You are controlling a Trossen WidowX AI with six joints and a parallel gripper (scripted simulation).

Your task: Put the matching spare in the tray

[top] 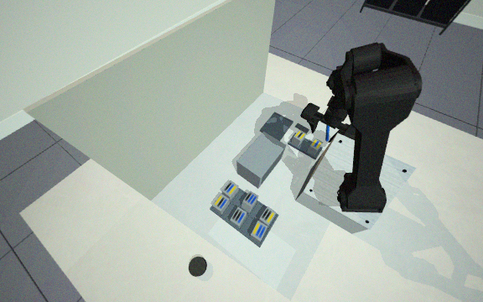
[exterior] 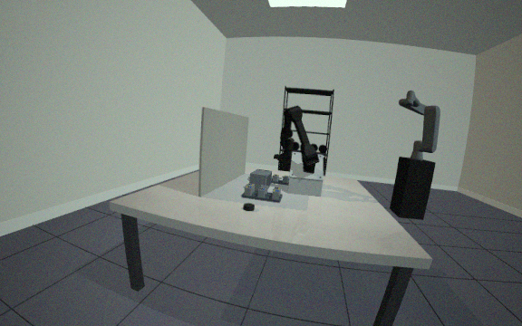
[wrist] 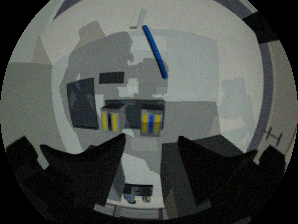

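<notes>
The grey spare lies 6 cm below my gripper tip. Also, from my gripper tip: grey holder: 9 cm below, 4 cm ahead; dark flat tray: 18 cm ahead, 9 cm below, 2 cm to the right; striped spare: 7 cm ahead, 6 cm below.
</notes>
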